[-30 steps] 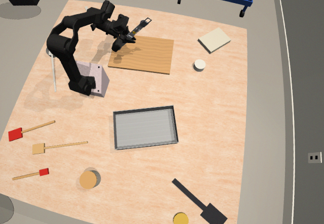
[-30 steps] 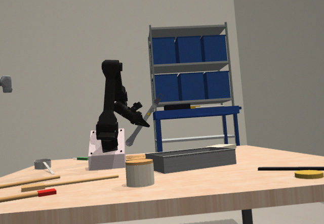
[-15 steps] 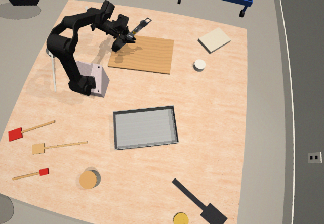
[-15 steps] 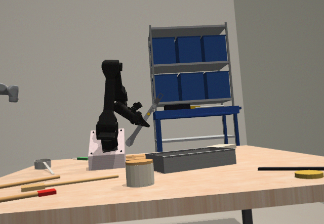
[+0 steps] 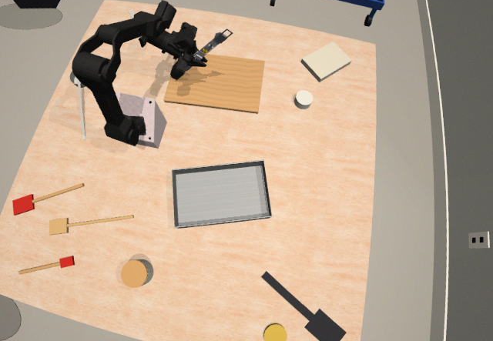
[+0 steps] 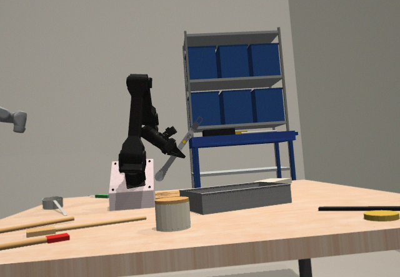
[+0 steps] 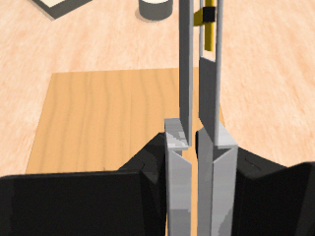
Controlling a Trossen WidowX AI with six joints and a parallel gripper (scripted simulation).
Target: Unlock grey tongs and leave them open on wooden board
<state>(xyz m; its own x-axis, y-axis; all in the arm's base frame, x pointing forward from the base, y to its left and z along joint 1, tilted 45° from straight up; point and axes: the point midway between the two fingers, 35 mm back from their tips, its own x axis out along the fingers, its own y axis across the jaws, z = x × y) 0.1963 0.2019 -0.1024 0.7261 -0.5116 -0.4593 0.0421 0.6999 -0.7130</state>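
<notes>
Now: gripper tip 20 mm short of the wooden board, 40 mm to the right of it and 160 mm above it. Round my gripper tip: yellow lock piece: 70 mm above; white cylinder: 360 mm ahead, 10 mm to the right, 150 mm below; grey roasting tin: 90 mm ahead, 400 mm to the right, 140 mm below.
</notes>
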